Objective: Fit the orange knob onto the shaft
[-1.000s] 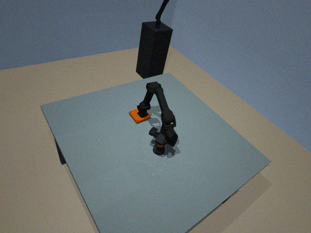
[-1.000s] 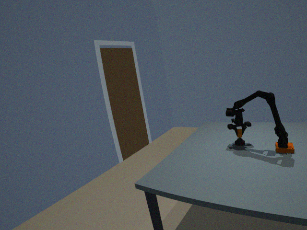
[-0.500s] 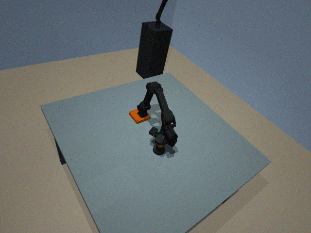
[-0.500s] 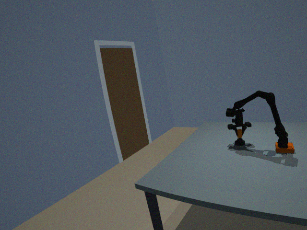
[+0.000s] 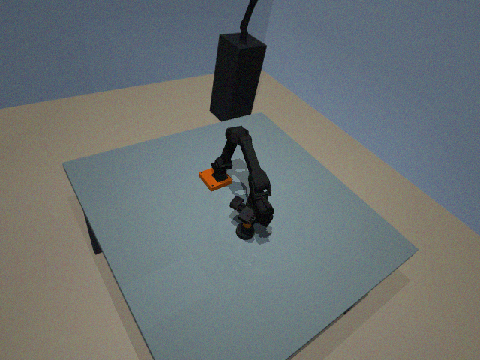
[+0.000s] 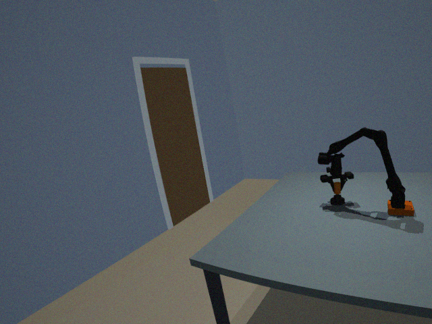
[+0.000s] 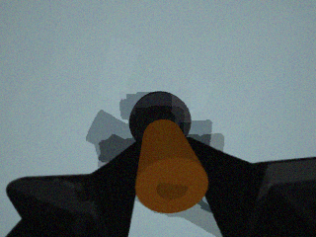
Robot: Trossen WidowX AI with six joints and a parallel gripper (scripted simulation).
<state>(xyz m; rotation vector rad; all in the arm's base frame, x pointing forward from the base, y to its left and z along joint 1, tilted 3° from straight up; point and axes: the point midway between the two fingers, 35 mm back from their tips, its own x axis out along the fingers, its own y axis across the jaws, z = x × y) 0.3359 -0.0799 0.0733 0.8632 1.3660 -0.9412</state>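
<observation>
The orange knob is 2 cm above my gripper tip. The rest, counted from my gripper tip: dark round pedestal 4 cm below.
</observation>
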